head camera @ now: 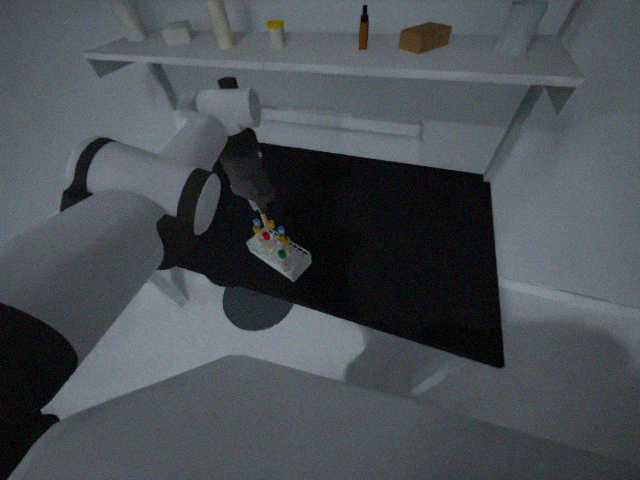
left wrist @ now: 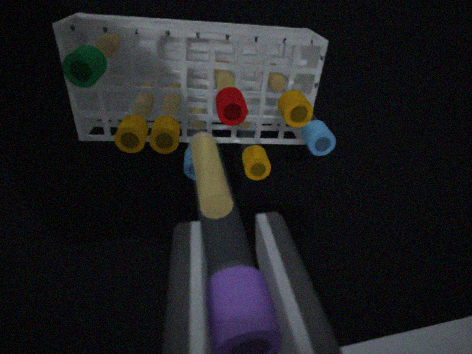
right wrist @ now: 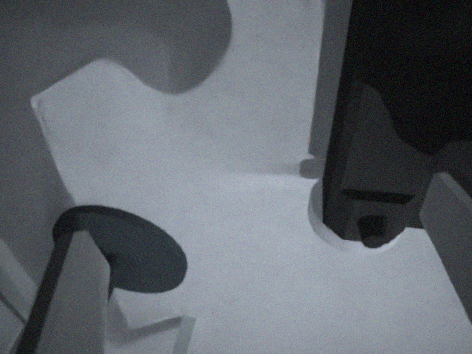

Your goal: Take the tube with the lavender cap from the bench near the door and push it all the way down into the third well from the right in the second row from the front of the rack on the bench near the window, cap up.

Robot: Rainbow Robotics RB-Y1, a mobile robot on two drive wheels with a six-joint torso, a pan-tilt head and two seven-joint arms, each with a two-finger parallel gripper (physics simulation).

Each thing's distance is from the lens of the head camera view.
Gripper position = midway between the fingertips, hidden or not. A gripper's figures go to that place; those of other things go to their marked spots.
my left gripper (head camera: 260, 210): 70 cm
white rack (head camera: 299, 263): 76 cm
